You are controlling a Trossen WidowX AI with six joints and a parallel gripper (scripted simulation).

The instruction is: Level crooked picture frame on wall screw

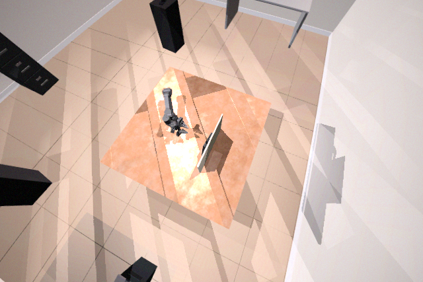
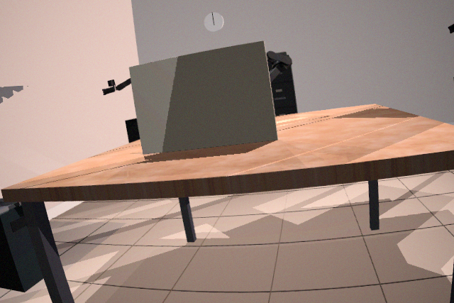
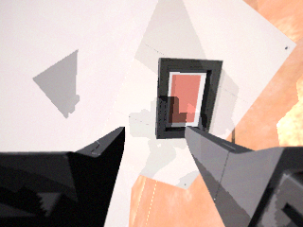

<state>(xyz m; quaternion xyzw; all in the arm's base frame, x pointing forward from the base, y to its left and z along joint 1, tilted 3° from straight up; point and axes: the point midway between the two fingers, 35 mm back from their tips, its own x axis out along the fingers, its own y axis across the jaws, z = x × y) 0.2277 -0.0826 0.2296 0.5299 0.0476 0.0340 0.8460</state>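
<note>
Now: gripper tip 190 mm short of the picture frame and 90 mm above it. Round my gripper tip: wall panel 200 mm ahead, 20 mm to the left, 100 mm below.
</note>
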